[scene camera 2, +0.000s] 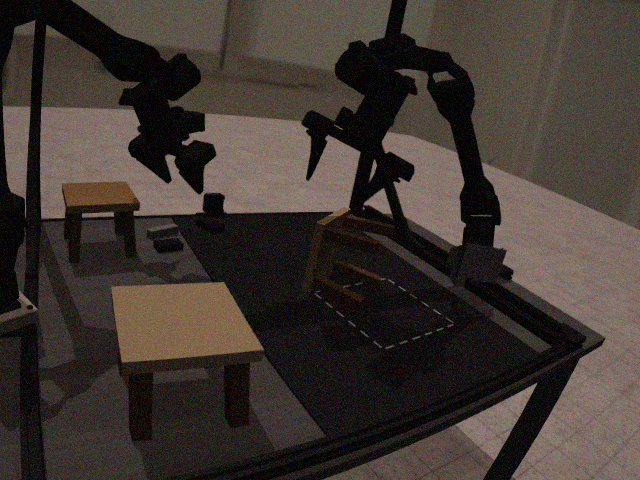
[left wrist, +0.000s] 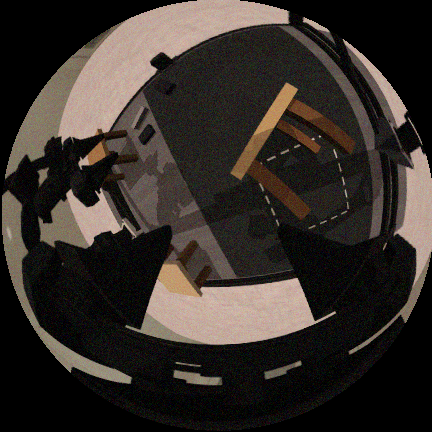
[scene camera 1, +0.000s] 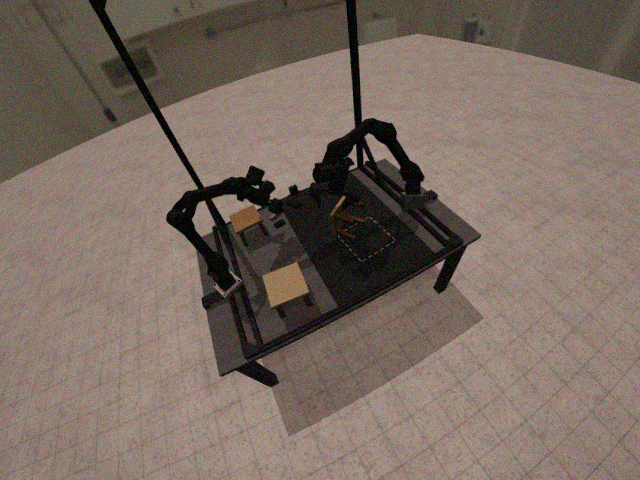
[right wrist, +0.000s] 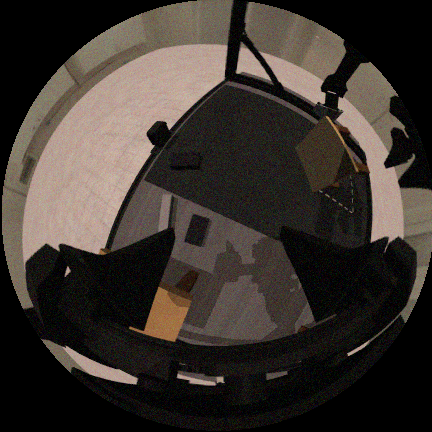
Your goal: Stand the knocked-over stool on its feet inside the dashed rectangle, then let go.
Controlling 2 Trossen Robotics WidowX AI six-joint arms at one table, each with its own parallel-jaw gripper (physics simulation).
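Places are measured from the left arm's base along level axes (x ahead, y up, z right), in metres.
Where they show: left gripper, fingertip midpoint: (scene camera 2: 332, 192) (left wrist: 225, 229) (scene camera 1: 330, 209) (right wrist: 390, 173); right gripper, fingertip midpoint: (scene camera 2: 184, 187) (left wrist: 109, 143) (right wrist: 228, 232); left arm's base, origin of the base link: (scene camera 2: 478, 248) (scene camera 1: 413, 193) (right wrist: 330, 106); right arm's base, origin of the base link: (left wrist: 127, 233) (scene camera 1: 226, 283).
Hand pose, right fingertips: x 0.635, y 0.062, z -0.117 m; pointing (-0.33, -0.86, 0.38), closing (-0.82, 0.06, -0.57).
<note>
Each offset is from my right fingertips to the top centre of the thing. "*": to the spot under its first point.
The knocked-over stool @(dy -0.005, dx -0.324, dz -0.024 m) (scene camera 1: 338, 205) (scene camera 2: 311, 263) (left wrist: 265, 131) (right wrist: 318, 155) lies on its side on the black mat. Its pale seat stands on edge, and its brown legs point right in scene camera 2. Some legs reach over the dashed rectangle @(* dy -0.138, dx -0.383, dz -0.209 m) (scene camera 1: 363, 260) (scene camera 2: 385, 348) (left wrist: 348, 209) (right wrist: 352, 212); the seat is at its left edge. My left gripper (scene camera 1: 331, 201) (scene camera 2: 334, 191) (left wrist: 225, 229) is open and empty, above and behind the stool in scene camera 2. My right gripper (scene camera 2: 185, 187) (right wrist: 228, 232) is open and empty, well left of the stool, over the mat's back-left side.
A large pale stool @(dy -0.025, dx -0.096, dz -0.381 m) (scene camera 1: 285, 284) (scene camera 2: 180, 320) stands upright at the front left. A smaller orange stool @(dy -0.029, dx +0.166, dz -0.021 m) (scene camera 1: 246, 218) (scene camera 2: 98, 194) stands upright at the back left. A dark block @(dy -0.129, dx +0.031, dz +0.030 m) (scene camera 2: 168, 244) and a grey block @(dy -0.124, dx +0.062, dz +0.090 m) (scene camera 2: 161, 230) lie beside it. A black box @(dy -0.123, dx -0.030, dz +0.166 m) (right wrist: 185, 161) lies near the back edge.
</note>
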